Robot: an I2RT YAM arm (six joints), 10 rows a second.
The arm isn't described. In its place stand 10 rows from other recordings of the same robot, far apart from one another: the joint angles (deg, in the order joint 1, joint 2, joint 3, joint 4, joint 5, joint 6), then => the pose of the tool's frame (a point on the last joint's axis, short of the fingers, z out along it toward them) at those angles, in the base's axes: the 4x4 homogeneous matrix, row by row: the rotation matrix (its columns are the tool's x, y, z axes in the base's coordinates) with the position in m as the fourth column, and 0 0 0 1 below.
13.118 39.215 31.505 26.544 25.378 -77.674 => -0.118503, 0.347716, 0.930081, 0.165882; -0.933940, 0.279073, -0.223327, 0.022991; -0.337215, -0.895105, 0.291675, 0.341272; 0, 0, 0, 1
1.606 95.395 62.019 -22.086 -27.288 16.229 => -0.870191, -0.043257, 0.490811, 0.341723; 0.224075, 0.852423, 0.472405, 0.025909; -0.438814, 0.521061, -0.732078, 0.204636; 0, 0, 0, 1
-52.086 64.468 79.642 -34.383 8.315 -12.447 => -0.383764, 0.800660, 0.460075, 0.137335; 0.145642, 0.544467, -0.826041, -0.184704; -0.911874, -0.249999, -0.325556, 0.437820; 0, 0, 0, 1
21.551 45.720 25.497 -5.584 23.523 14.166 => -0.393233, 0.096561, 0.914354, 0.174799; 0.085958, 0.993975, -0.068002, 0.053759; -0.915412, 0.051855, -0.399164, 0.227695; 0, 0, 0, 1
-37.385 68.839 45.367 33.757 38.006 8.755 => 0.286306, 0.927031, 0.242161, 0.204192; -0.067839, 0.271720, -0.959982, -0.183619; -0.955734, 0.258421, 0.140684, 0.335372; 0, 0, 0, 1
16.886 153.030 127.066 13.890 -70.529 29.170 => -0.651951, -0.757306, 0.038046, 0.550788; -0.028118, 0.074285, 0.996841, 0.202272; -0.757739, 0.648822, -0.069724, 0.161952; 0, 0, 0, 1
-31.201 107.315 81.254 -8.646 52.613 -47.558 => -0.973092, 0.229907, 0.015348, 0.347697; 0.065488, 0.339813, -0.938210, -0.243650; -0.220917, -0.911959, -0.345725, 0.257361; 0, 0, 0, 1
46.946 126.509 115.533 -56.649 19.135 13.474 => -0.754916, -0.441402, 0.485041, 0.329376; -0.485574, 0.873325, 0.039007, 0.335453; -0.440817, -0.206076, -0.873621, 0.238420; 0, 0, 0, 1
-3.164 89.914 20.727 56.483 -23.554 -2.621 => -0.203864, -0.348327, 0.914936, 0.267143; -0.030714, 0.936378, 0.349647, -0.000519; -0.978517, 0.043179, -0.201592, 0.146358; 0, 0, 0, 1
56.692 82.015 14.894 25.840 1.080 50.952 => -0.871124, -0.240127, 0.428348, 0.119293; 0.088239, 0.781546, 0.617575, 0.180331; -0.483070, 0.575782, -0.659635, 0.100240; 0, 0, 0, 1
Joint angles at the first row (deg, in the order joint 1, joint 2, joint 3, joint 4, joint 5, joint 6):
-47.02 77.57 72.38 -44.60 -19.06 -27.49
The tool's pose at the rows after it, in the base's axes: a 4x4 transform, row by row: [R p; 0 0 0 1], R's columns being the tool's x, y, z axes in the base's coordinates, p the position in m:
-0.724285, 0.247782, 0.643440, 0.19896; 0.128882, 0.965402, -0.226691, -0.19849; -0.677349, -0.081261, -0.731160, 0.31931; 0, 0, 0, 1
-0.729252, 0.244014, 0.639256, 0.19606; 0.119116, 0.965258, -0.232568, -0.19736; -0.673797, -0.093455, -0.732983, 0.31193; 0, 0, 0, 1
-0.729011, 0.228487, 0.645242, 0.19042; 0.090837, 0.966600, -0.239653, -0.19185; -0.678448, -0.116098, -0.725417, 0.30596; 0, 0, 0, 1
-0.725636, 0.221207, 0.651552, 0.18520; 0.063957, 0.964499, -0.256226, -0.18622; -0.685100, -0.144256, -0.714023, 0.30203; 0, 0, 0, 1
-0.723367, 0.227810, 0.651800, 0.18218; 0.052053, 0.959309, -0.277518, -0.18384; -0.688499, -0.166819, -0.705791, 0.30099; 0, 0, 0, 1
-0.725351, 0.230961, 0.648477, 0.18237; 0.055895, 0.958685, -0.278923, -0.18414; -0.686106, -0.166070, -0.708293, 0.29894; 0, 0, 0, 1
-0.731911, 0.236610, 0.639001, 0.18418; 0.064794, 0.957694, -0.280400, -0.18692; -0.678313, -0.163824, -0.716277, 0.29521; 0, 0, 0, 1
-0.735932, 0.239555, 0.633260, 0.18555; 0.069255, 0.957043, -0.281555, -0.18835; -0.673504, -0.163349, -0.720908, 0.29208; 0, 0, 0, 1
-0.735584, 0.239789, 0.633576, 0.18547; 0.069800, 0.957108, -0.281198, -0.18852; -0.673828, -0.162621, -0.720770, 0.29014; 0, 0, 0, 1
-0.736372, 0.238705, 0.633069, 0.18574; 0.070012, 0.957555, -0.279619, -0.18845; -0.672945, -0.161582, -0.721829, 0.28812; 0, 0, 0, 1
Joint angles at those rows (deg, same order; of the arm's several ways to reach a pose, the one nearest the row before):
-47.24 77.30 70.68 -43.86 -18.58 -27.95
-47.49 76.52 68.43 -42.45 -18.31 -28.78
-47.59 74.43 65.34 -40.75 -18.35 -30.17
-47.55 72.25 62.59 -38.97 -17.93 -31.16
-47.58 71.02 61.26 -37.84 -17.09 -31.46
-47.56 71.11 60.91 -37.54 -16.88 -31.33
-47.62 71.98 60.81 -37.15 -16.44 -31.21
-47.57 72.49 60.55 -36.68 -16.11 -31.11
-47.62 72.50 60.11 -36.24 -16.17 -31.11
-47.56 72.55 59.72 -35.89 -16.17 -31.11

